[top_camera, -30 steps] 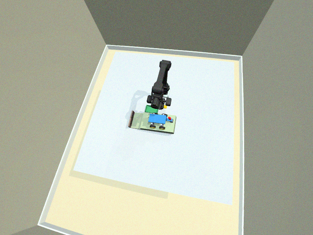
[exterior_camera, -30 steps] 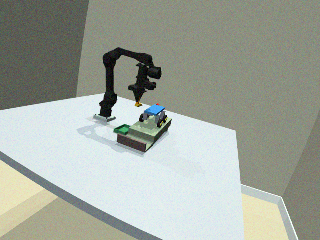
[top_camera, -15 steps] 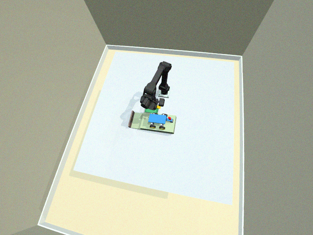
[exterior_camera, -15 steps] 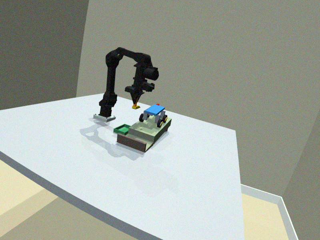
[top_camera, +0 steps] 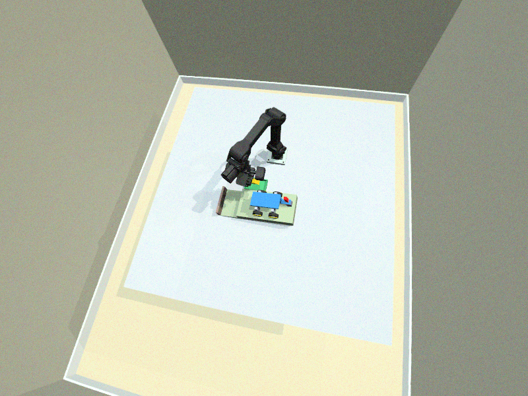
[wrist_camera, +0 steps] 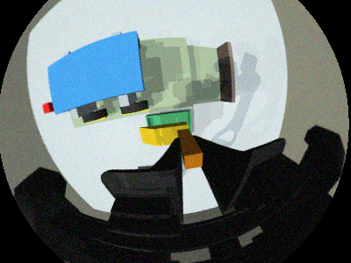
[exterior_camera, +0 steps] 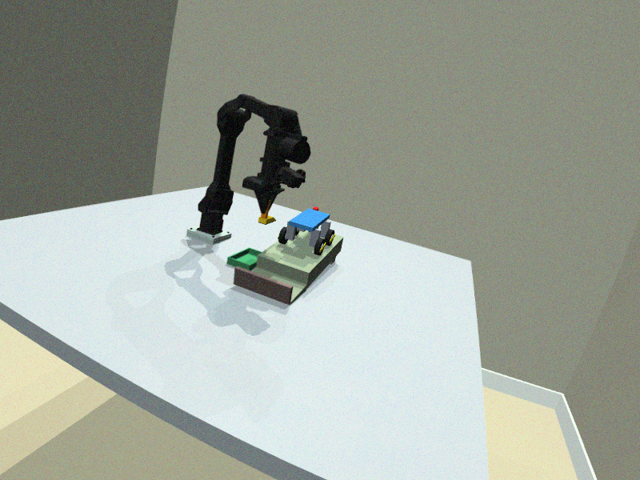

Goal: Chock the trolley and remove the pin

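My gripper tip is now 9 cm short of the red-headed stop pin, 20 cm to the right of it and 3 cm above it. Also, from my gripper tip: blue-topped trolley (10 cm ahead, 10 cm to the left, 5 cm below); green tray (3 cm behind, 2 cm to the left, 17 cm below); yellow chock (2 cm to the left, 1 cm below).
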